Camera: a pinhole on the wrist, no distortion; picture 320 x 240 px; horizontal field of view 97.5 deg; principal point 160.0 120.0 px. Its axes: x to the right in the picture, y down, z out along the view. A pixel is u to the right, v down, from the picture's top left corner.
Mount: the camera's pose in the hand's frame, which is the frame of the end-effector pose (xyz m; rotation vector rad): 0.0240 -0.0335 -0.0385 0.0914 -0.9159 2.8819
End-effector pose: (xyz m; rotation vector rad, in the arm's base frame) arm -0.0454 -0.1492 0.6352 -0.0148 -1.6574 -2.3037
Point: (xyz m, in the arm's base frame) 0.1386 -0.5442 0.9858
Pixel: behind the camera
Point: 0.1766 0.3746 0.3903
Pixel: 278 135
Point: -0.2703 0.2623 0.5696
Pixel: 143 92
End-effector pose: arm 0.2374 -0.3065 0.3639 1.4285 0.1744 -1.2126
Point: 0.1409 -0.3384 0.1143
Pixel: 34 209
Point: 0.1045 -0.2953 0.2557
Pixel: 165 186
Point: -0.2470 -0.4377 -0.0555
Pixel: 122 180
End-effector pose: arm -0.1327 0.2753 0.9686 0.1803 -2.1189 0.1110
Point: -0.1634 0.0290 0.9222
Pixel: 172 182
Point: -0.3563 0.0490 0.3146
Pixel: 280 78
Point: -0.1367 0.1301 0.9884
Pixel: 144 195
